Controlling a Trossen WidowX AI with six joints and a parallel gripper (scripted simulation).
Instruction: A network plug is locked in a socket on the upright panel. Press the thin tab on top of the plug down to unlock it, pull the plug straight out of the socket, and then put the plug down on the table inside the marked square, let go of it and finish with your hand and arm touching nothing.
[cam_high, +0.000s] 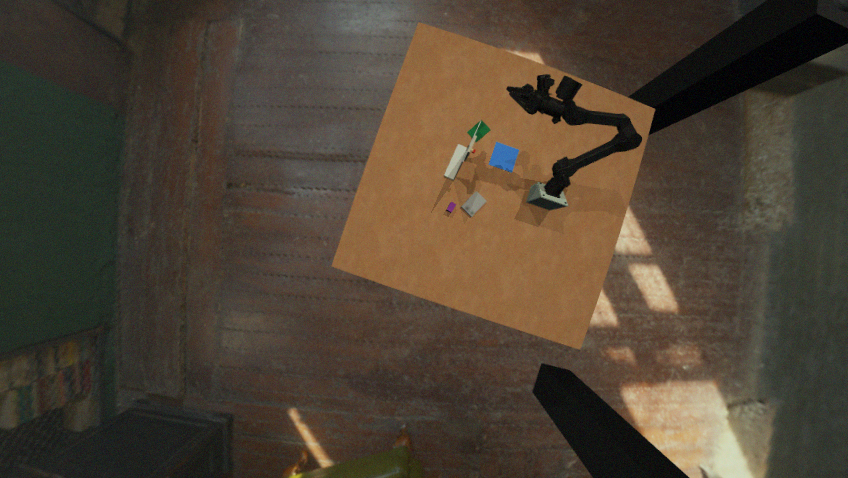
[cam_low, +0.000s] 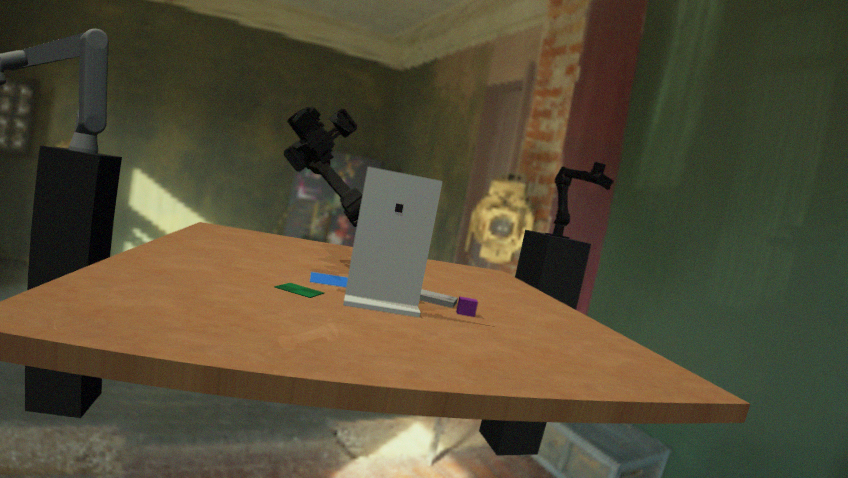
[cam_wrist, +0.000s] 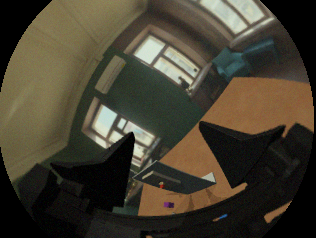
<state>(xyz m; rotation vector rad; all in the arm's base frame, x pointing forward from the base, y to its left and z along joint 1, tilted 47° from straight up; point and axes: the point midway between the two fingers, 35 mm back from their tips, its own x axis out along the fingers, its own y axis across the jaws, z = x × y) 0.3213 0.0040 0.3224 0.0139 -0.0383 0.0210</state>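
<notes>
Now: the orange-red plug 6 cm ahead of my gripper tip, 19 cm to the left of it and 13 cm below it. The rest, counted from my gripper tip: blue marked square 12 cm behind, 10 cm to the left, 36 cm below; grey panel 8 cm ahead, 19 cm to the left, 22 cm below; green flat pad 3 cm ahead, 1 cm to the left, 36 cm below.
</notes>
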